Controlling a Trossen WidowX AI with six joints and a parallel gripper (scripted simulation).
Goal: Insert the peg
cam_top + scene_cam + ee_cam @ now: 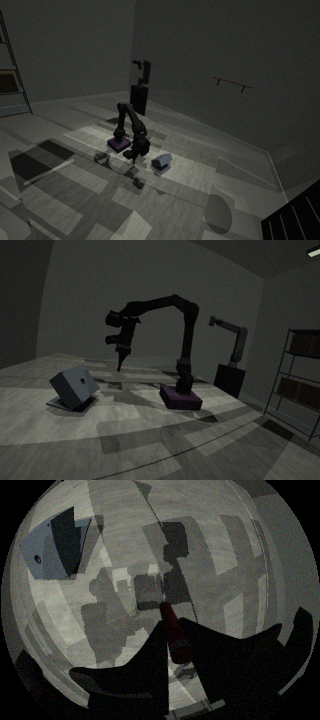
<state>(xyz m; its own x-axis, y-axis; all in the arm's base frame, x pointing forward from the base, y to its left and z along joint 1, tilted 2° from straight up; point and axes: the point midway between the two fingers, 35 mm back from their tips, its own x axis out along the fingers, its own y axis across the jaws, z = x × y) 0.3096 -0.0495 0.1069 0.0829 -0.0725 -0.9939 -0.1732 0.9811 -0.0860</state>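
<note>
My gripper tip is now 10 cm short of the sloped panel, 21 cm to the right of it and 6 cm above it. Also, from my gripper tip: peg 2 cm above.
</note>
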